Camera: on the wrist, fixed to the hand. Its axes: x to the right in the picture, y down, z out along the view.
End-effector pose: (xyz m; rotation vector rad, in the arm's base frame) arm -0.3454 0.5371 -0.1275 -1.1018 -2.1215 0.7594
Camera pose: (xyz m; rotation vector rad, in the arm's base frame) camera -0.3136 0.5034 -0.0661 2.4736 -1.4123 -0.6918
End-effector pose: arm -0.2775 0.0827 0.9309 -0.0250 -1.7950 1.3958
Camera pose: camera -0.2050 0.0968 0.9527 2.0471 -0.2767 -1.0756
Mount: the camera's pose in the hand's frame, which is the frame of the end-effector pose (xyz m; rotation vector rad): -0.0272 -0.0451 -0.0561 0.0670 0.6543 3.0719
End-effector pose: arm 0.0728 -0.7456 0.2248 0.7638 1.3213 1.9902
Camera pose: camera 0.0563 -0.7848 0.1606 -0.7149 0.4258 -0.7468
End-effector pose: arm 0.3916 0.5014 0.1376 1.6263 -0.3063 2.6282
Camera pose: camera 0.3604 0.5580 0.0958 0.5801 1.0445 -0.2742
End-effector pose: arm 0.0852 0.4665 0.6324 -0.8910 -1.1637 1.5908
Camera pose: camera 0.1567 0.4608 0.6604 1.4085 -1.1164 -0.9413
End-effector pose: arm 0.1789 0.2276 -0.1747 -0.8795 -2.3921 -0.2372
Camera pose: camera 0.1924 0.1588 -0.1429 -2.2809 1.0179 0.6194
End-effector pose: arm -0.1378 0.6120 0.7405 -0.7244 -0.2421 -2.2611
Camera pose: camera -0.1780 0.6393 0.6808 0.2060 0.6941 0.6313
